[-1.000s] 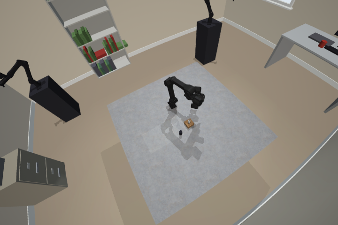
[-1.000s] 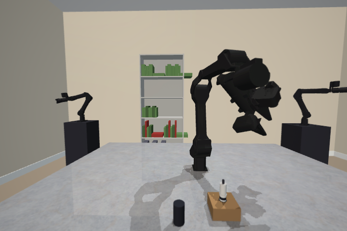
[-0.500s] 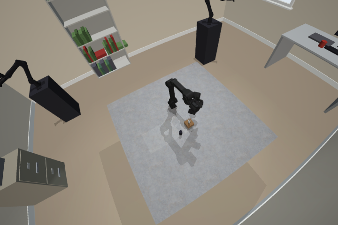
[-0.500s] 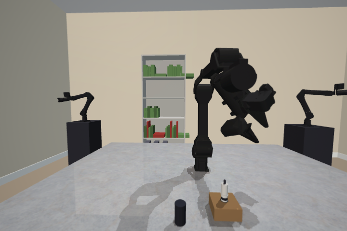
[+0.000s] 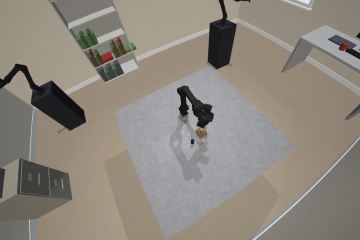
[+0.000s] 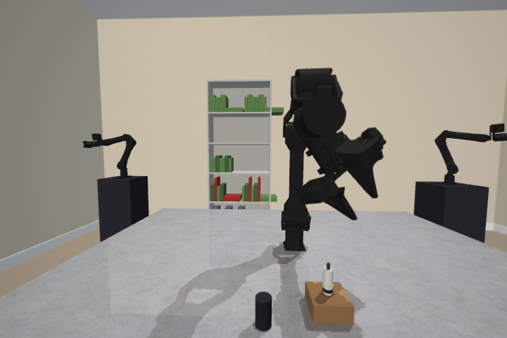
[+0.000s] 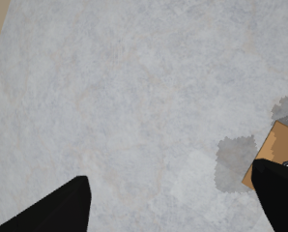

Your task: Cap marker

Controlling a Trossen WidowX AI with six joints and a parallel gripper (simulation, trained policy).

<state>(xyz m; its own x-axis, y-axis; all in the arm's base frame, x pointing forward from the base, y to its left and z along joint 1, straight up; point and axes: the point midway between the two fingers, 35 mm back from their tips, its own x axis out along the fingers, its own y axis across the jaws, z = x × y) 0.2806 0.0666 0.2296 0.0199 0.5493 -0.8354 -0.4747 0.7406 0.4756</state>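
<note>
Now: the black cap 40 mm ahead of my gripper tip, 190 mm to the right of it and 170 mm below it. Also, from my gripper tip: holder block 60 mm to the right, 180 mm below; then white marker 60 mm to the right, 130 mm below.
</note>
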